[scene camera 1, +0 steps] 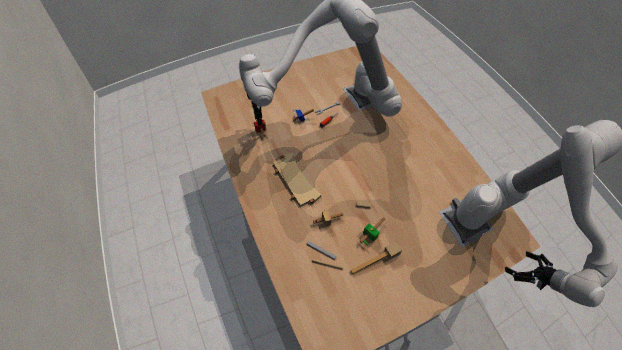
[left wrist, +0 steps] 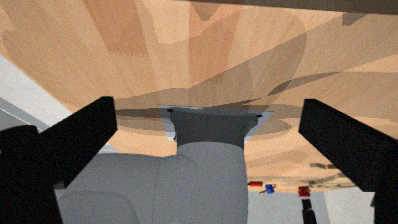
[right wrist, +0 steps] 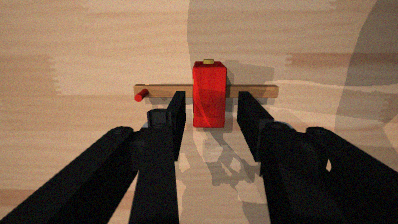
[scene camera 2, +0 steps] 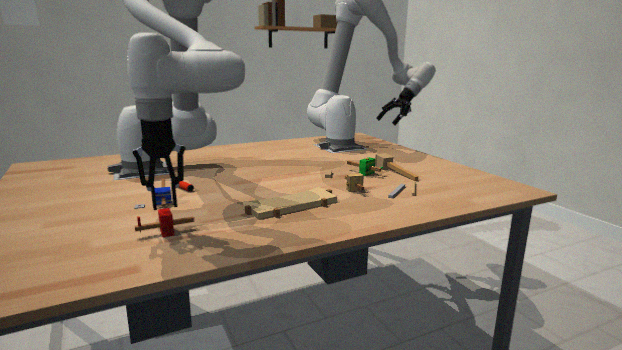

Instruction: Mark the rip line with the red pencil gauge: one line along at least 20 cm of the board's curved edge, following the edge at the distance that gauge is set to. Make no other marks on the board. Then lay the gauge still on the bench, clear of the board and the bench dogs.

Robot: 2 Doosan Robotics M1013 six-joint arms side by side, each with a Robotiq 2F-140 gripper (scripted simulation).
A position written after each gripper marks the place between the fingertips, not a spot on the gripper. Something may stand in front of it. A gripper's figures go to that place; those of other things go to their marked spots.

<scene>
The right gripper (right wrist: 211,106): 0.17 m from the lens. A red pencil gauge (right wrist: 209,90): 0.18 m from the lens.
</scene>
